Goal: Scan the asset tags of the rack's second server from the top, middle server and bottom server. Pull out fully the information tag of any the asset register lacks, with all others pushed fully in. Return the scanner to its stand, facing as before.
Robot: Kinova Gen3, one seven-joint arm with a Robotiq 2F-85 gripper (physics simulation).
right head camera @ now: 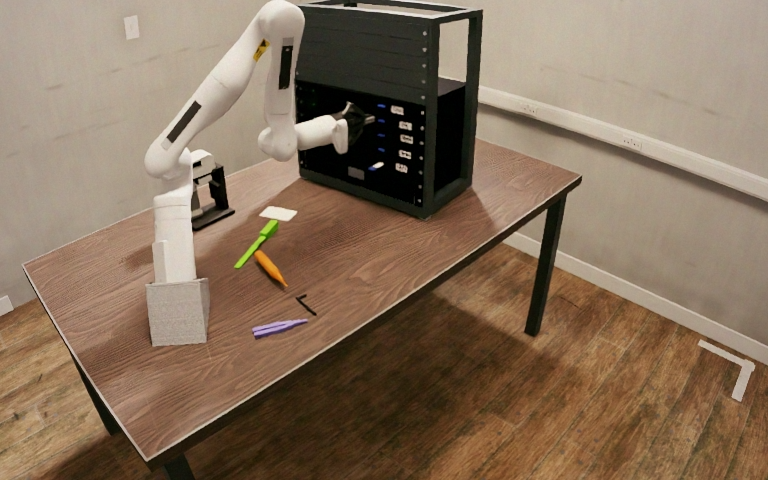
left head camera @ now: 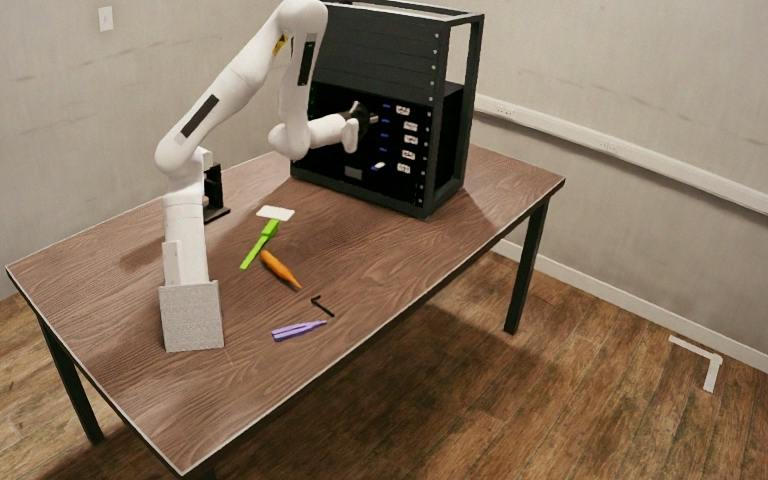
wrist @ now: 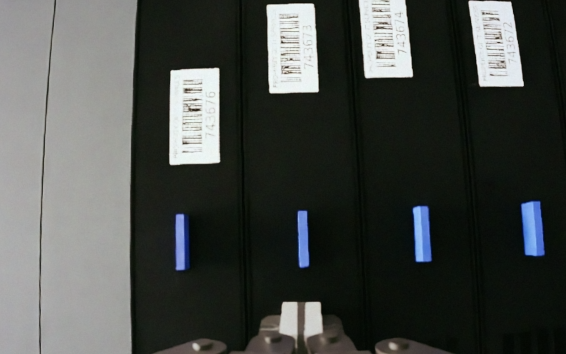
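Note:
My gripper is shut and empty, its tips in front of the second server, in line with that server's blue tab. In the wrist view the asset tags read 743676 on the top server, 743673 on the second, 743674 on the middle and 743672 on the fourth. The bottom server's information tag shows white and sticks out; the upper tabs look pushed in. The scanner is in its black stand, partly hidden by the arm.
The black rack stands at the table's back. A white card, green tool, orange tool, black hex key and purple tool lie on the table.

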